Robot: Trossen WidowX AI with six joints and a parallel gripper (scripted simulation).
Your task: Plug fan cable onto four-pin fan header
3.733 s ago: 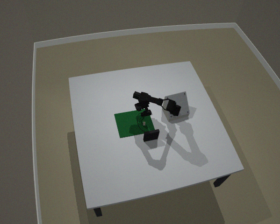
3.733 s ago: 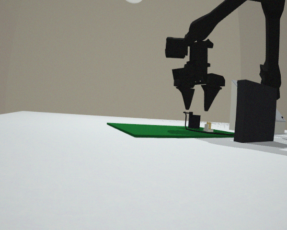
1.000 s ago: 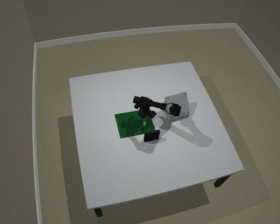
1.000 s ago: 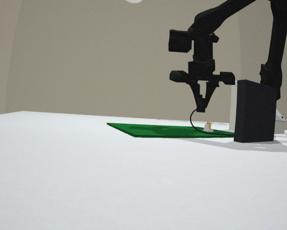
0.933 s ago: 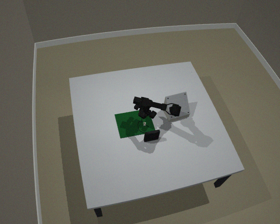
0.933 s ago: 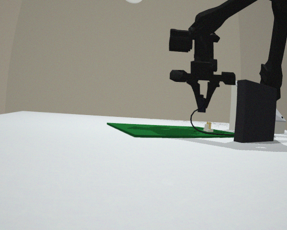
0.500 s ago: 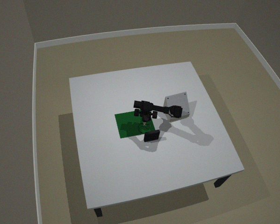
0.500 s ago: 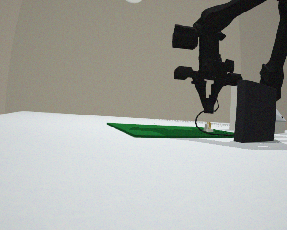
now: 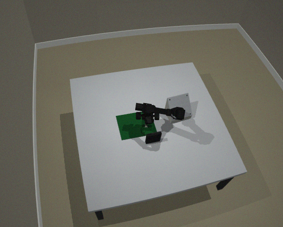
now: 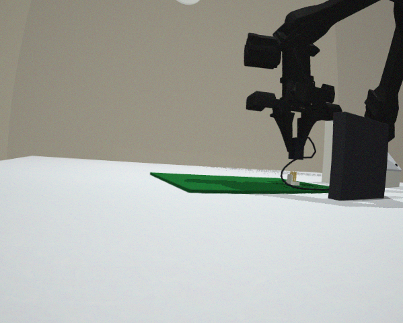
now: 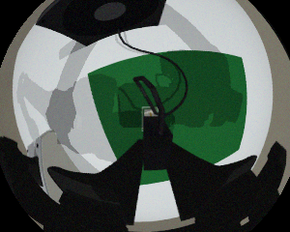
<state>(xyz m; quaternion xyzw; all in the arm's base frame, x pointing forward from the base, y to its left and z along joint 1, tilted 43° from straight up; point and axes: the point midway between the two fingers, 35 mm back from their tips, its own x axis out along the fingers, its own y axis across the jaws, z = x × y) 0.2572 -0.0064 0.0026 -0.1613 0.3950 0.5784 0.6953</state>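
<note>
The header is 6 cm below my gripper tip. Also, from my gripper tip: black fan (15 cm to the left, 1 cm ahead); black plug (1 cm to the left, 1 cm above); green board (8 cm below, 8 cm ahead, 4 cm to the right).
</note>
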